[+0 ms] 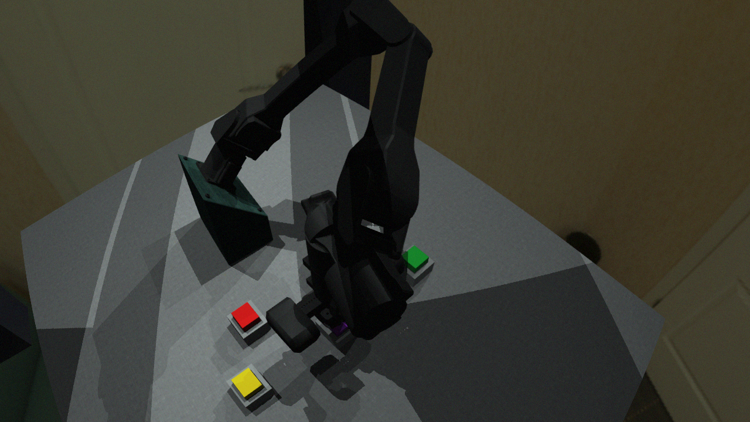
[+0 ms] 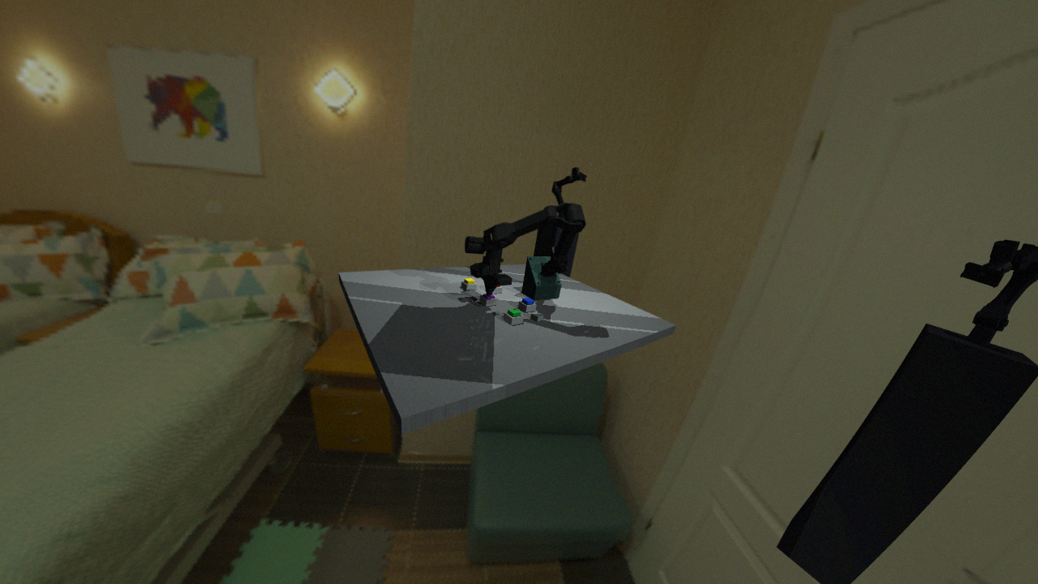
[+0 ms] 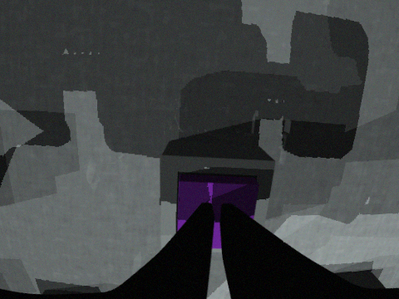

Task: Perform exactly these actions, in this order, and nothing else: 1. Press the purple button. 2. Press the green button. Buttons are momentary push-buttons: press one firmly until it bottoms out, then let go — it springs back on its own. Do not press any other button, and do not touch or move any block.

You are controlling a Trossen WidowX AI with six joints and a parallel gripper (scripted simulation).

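The purple button is 1 cm below my gripper tip. Round my gripper tip: green button (16 cm to the left, 2 cm behind); red button (11 cm to the right, 9 cm behind); blue button (13 cm behind, 8 cm to the left).
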